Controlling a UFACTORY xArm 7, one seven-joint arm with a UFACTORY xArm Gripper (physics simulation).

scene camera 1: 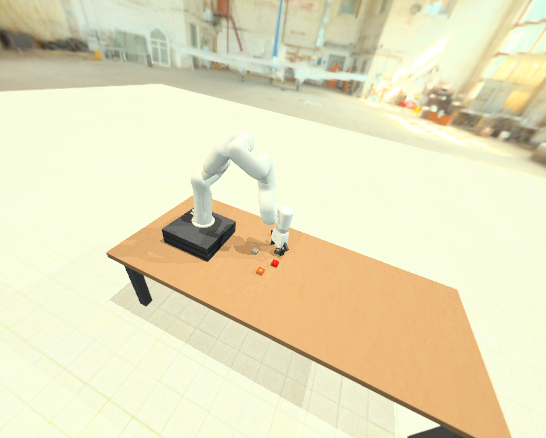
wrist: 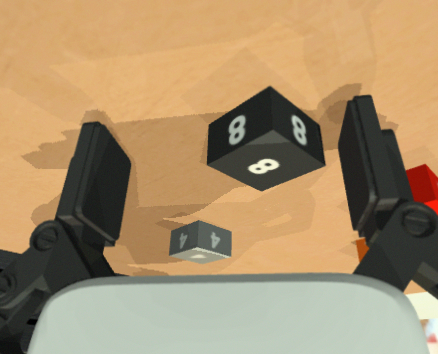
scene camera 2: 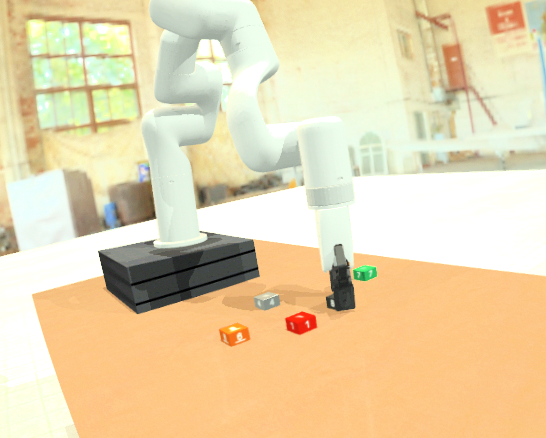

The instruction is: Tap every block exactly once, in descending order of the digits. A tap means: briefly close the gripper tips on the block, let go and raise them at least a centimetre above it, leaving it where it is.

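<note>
My gripper (scene camera 1: 281, 250) (scene camera 2: 343, 303) (wrist: 224, 131) is open and low at the black block marked 8 (scene camera 2: 331, 302) (wrist: 265, 145). In the wrist view this block shows between the spread fingers, nearer the right one, touching neither. In scene camera 2 the fingers hide most of it. A grey block marked 4 (scene camera 1: 255, 251) (scene camera 2: 267, 301) (wrist: 200, 242), a red block marked 1 (scene camera 1: 275, 263) (scene camera 2: 301, 323) (wrist: 424, 184) and an orange block (scene camera 1: 260, 271) (scene camera 2: 234, 334) (wrist: 361, 250), whose digit is hard to read, lie on the table. A green block marked 7 (scene camera 2: 365, 273) lies behind the gripper.
The wooden table (scene camera 1: 360, 300) (scene camera 2: 400, 370) bears the black base box (scene camera 1: 187, 240) (scene camera 2: 195, 277) under the arm, left of the blocks in both scene views. In the wrist view the right finger partly covers the red and orange blocks.
</note>
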